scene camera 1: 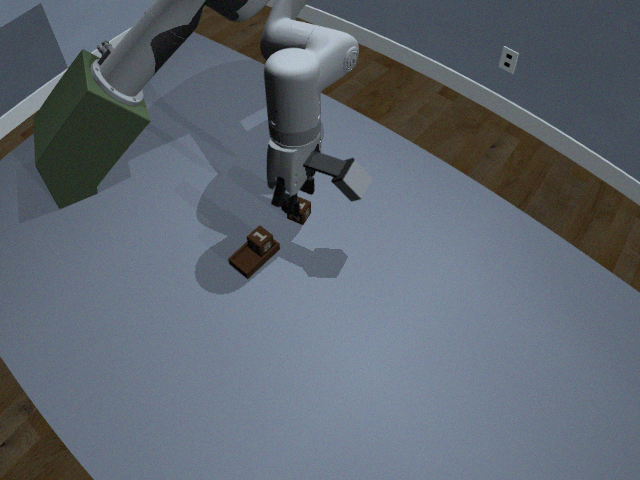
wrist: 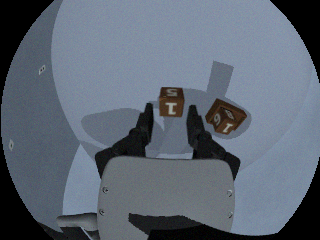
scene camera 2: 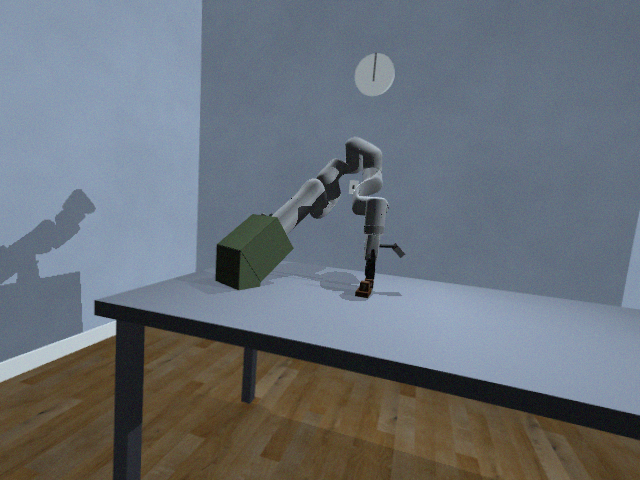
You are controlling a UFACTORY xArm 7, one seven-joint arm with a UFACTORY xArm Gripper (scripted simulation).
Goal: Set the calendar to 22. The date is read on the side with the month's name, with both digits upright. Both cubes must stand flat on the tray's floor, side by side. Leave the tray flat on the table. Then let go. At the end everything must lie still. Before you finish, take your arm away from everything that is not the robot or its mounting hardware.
Scene:
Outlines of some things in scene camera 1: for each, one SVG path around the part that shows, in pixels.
The gripper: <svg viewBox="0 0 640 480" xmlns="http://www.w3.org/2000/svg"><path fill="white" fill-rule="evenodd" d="M373 178L354 158L341 160L319 153L321 152L321 130L317 138L312 142L294 147L279 144L270 136L271 139L267 150L267 184L270 189L275 187L271 204L281 207L282 211L286 214L296 217L300 215L300 204L297 199L298 191L300 190L310 195L314 193L313 176L316 171L332 176L331 182L351 202L363 198Z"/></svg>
A brown tray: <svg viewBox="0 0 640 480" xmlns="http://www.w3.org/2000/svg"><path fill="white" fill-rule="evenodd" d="M280 243L273 239L274 246L260 257L248 247L248 242L246 242L228 258L229 264L249 279L280 250Z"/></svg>

